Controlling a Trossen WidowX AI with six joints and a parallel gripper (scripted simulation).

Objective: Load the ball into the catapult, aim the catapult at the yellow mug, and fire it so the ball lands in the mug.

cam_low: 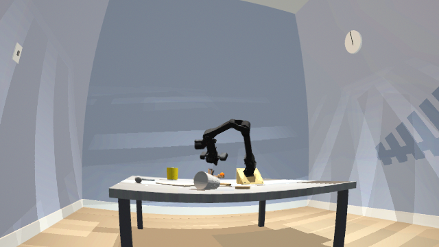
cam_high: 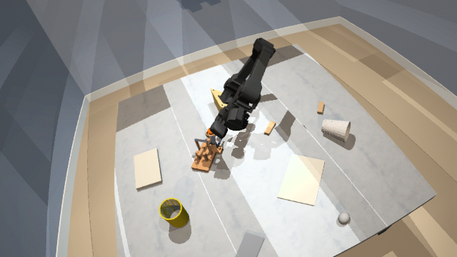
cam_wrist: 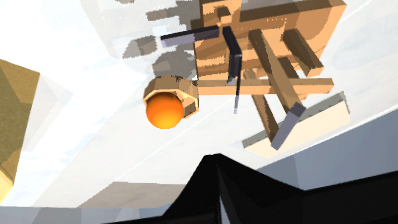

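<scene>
Right now my gripper tip is 5 cm past the orange ball, 2 cm to the left of it and 7 cm above it. Also, from my gripper tip: catapult (5 cm to the right, 8 cm below); yellow mug (24 cm ahead, 30 cm to the right, 10 cm below); flat tan board (34 cm ahead, 20 cm to the left, 13 cm below).
</scene>
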